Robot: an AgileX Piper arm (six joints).
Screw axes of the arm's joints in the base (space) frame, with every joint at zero. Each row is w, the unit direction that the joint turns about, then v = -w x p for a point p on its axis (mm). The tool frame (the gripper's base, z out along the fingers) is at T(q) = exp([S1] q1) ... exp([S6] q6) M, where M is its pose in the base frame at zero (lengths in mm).
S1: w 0 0 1 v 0 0 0
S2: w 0 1 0 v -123 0 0
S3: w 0 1 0 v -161.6 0 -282.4
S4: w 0.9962 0 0.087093 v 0 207.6 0
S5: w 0 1 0 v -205.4 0 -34.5
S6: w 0.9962 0 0.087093 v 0 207.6 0
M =
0.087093 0 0.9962 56.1
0 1 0 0
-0.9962 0 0.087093 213.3
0 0 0 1
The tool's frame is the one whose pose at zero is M.
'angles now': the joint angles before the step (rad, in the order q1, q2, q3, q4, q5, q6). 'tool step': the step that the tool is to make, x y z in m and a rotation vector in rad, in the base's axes. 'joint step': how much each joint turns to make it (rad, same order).
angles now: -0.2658, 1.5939, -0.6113, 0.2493, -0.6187, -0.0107
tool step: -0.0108, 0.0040, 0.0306, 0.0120, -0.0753, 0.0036
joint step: -0.0001, -0.1171, -0.0001, -0.0013, 0.0526, 0.0237
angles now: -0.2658, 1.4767, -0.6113, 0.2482, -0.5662, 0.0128
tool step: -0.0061, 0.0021, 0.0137, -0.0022, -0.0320, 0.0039
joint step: -0.0002, -0.0544, 0.0001, -0.0005, 0.0240, 0.0027
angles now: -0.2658, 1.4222, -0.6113, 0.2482, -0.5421, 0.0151
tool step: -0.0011, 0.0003, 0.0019, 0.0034, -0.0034, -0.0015
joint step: 0.0003, -0.0087, -0.0001, 0.0047, 0.0065, -0.0005
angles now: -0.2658, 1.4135, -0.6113, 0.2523, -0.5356, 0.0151
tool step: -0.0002, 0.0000, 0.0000, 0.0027, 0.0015, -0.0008
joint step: -0.0001, -0.0011, 0.0000, 0.0020, 0.0034, 0.0002
